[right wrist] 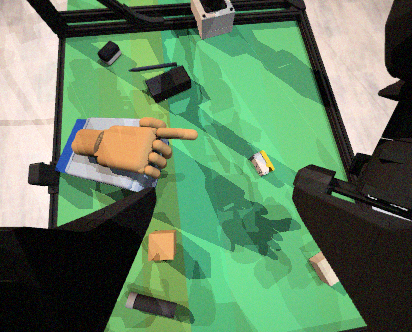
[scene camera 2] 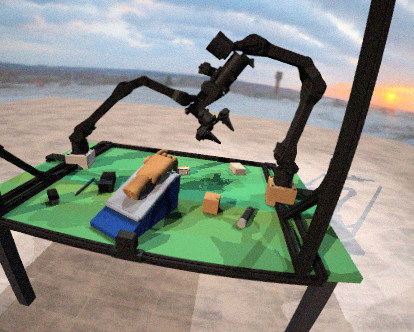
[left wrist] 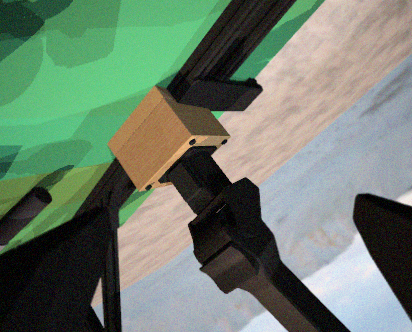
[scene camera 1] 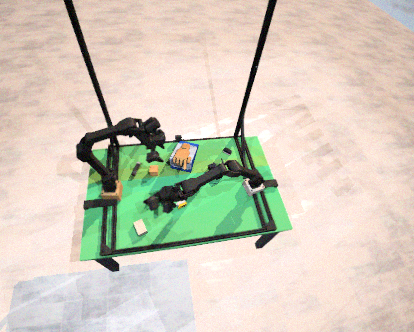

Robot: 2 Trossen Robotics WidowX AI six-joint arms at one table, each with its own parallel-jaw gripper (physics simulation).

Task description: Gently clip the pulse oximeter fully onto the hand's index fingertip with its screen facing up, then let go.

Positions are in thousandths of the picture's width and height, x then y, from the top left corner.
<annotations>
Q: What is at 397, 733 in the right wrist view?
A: A tan cube.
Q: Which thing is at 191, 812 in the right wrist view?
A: My right gripper.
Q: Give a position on a black box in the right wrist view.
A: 431, 242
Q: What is my right gripper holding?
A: Nothing.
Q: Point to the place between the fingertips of my left gripper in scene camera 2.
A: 550, 414
</annotations>
